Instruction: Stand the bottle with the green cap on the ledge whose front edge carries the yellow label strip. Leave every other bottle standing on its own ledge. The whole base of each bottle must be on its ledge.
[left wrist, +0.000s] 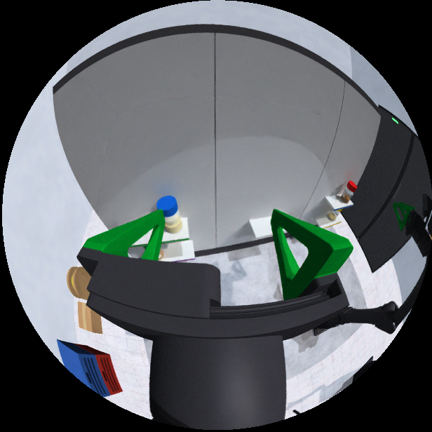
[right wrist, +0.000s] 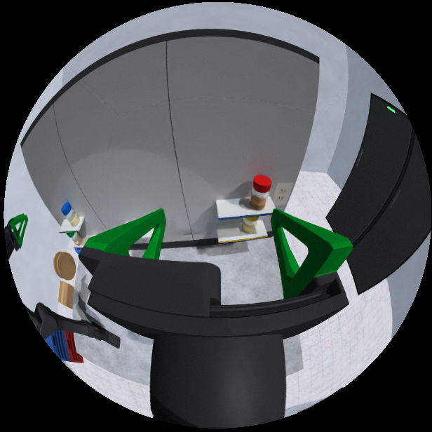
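Note:
The green-capped bottle (right wrist: 73, 234) stands on the lower left ledge under the blue-capped bottle's ledge; in the left wrist view a finger mostly hides it. The yellow-strip ledge (left wrist: 323, 220) (right wrist: 227, 232) is the lower right one and bears a yellow-capped bottle (left wrist: 332, 216) (right wrist: 249, 226). A red-capped bottle (left wrist: 348, 191) (right wrist: 260, 194) stands on the blue-strip ledge (left wrist: 336, 202) (right wrist: 231, 207) above. A blue-capped bottle (left wrist: 171, 216) (right wrist: 71, 215) stands on the green-strip ledge (left wrist: 183, 231). My left gripper (left wrist: 217, 215) is open, before the panel. My right gripper (right wrist: 218, 214) is open, left of the red-capped bottle.
A white ledge (left wrist: 259, 227) is on the grey panel (left wrist: 250, 125) (right wrist: 225, 135) between the side ledges. Round wooden pieces (left wrist: 78, 282) (right wrist: 64, 265), a wooden block (left wrist: 89, 317) and blue and red boxes (left wrist: 82, 367) are at the left. A dark cabinet (right wrist: 385, 190) stands at the right.

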